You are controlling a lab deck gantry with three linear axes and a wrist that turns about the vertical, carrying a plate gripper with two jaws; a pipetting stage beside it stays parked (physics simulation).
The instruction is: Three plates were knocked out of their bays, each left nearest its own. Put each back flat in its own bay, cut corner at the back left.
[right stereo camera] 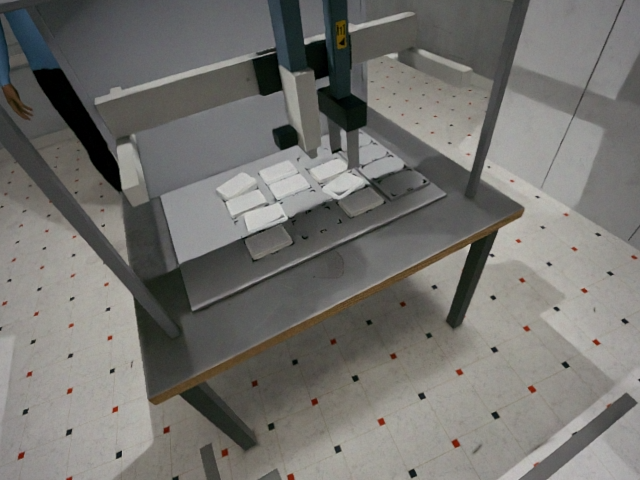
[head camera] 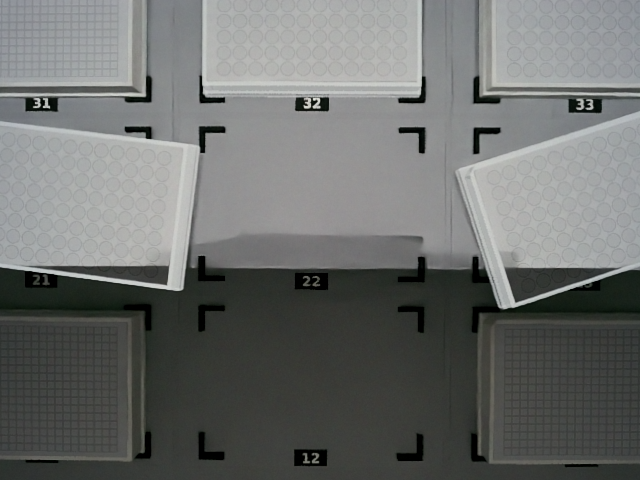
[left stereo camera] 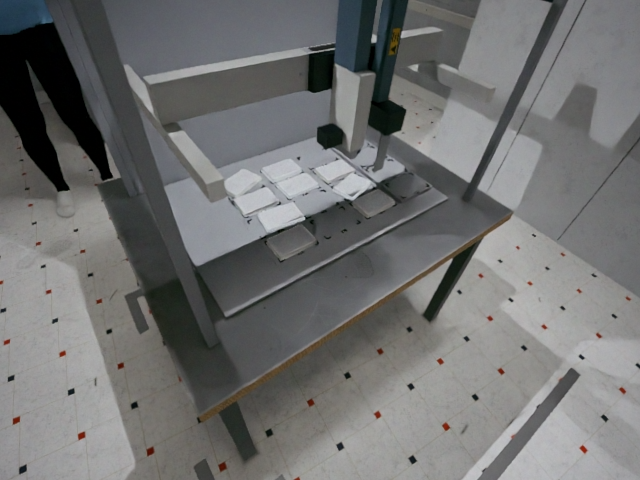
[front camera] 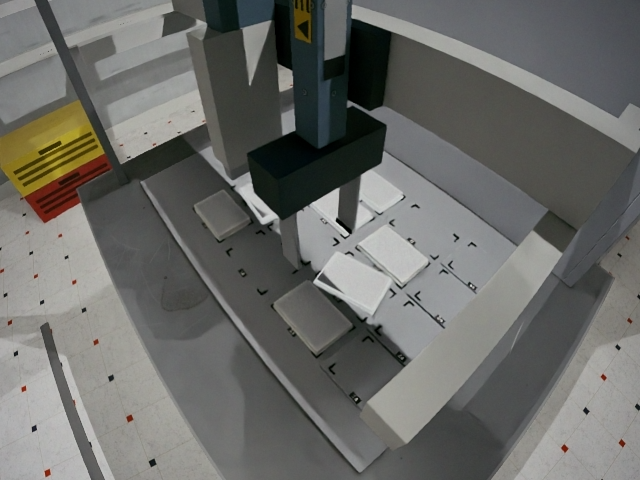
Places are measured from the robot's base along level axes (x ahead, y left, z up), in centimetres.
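Pixels of known places: gripper, fingertip midpoint: (right stereo camera: 344, 159) (left stereo camera: 366, 161) (front camera: 320, 243); robot's base, origin of the base link: (right stereo camera: 254, 260) (left stereo camera: 280, 261) (front camera: 194, 209).
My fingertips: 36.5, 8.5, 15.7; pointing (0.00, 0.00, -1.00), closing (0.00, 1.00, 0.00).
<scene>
For each thing: its top centre in the pictures, then the offset to it from my fingertips, as dx, dy, dz. "spot": a spot on its surface instead.
- white plate, middle of its top: (head camera: 70, 203) (front camera: 265, 195) (left stereo camera: 281, 214) (right stereo camera: 264, 215) -27.2, +6.4, -14.0
- second plate, middle of its top: (head camera: 595, 204) (front camera: 353, 278) (right stereo camera: 342, 183) (left stereo camera: 352, 184) +2.2, +6.4, -14.0
- third plate, middle of its top: (left stereo camera: 240, 180) (right stereo camera: 235, 184) -30.0, +28.8, -14.0
- Bay 22 label, surface spot: (head camera: 311, 281) spot: -13.7, +1.9, -15.7
A white plate (head camera: 87, 206) (front camera: 261, 207) (left stereo camera: 280, 215) (right stereo camera: 265, 217) lies turned a little across bay 21, overlapping its front marks. A second plate (head camera: 563, 211) (front camera: 354, 284) (left stereo camera: 353, 186) (right stereo camera: 343, 184) lies turned more strongly over bay 23. A third plate (left stereo camera: 242, 180) (right stereo camera: 236, 186) lies askew at the back left; it does not show in the head view. Cut corners are hard to make out. My gripper (front camera: 320, 249) (right stereo camera: 344, 159) is open, its two jaws wide apart with no plate between them, above the deck. Its jaws do not show in the head view.
Bay 22 label (head camera: 311, 281) lies between the two turned plates. Square plates stand in bays 31 (head camera: 62, 41), 32 (head camera: 311, 41) and 33 (head camera: 568, 41); two shaded plates (head camera: 62, 387) (head camera: 568, 392) stand in the front row. The pipetting stage (front camera: 240, 93) (left stereo camera: 354, 108) (right stereo camera: 299, 108) hangs beside the gripper.
</scene>
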